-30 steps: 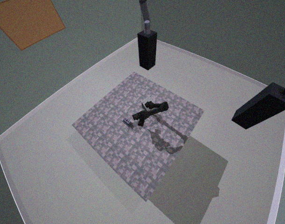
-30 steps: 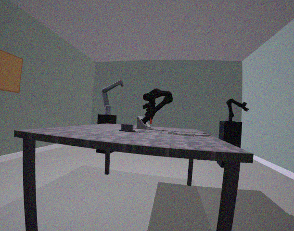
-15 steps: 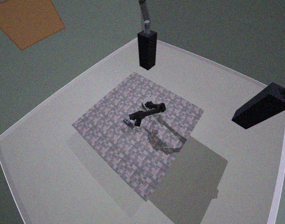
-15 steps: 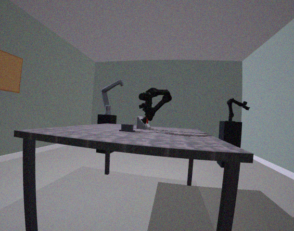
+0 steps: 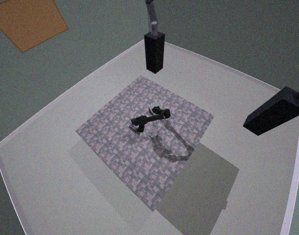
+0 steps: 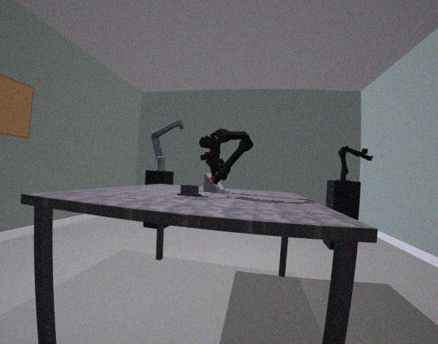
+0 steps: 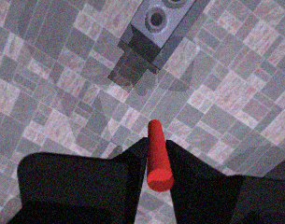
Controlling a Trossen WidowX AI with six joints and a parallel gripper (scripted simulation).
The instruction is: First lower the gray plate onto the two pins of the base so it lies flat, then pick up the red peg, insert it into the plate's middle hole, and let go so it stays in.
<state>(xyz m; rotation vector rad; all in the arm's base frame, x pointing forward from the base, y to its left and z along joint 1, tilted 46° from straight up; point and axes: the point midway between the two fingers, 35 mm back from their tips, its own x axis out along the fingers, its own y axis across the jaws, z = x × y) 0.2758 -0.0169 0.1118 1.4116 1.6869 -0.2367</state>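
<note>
The gray plate is 120 mm to the right of my gripper tip, 70 mm below it and 60 mm ahead of it. Also, from my gripper tip: red peg right at my gripper tip; dark flat base 120 mm to the right, 110 mm below, 60 mm ahead.
</note>
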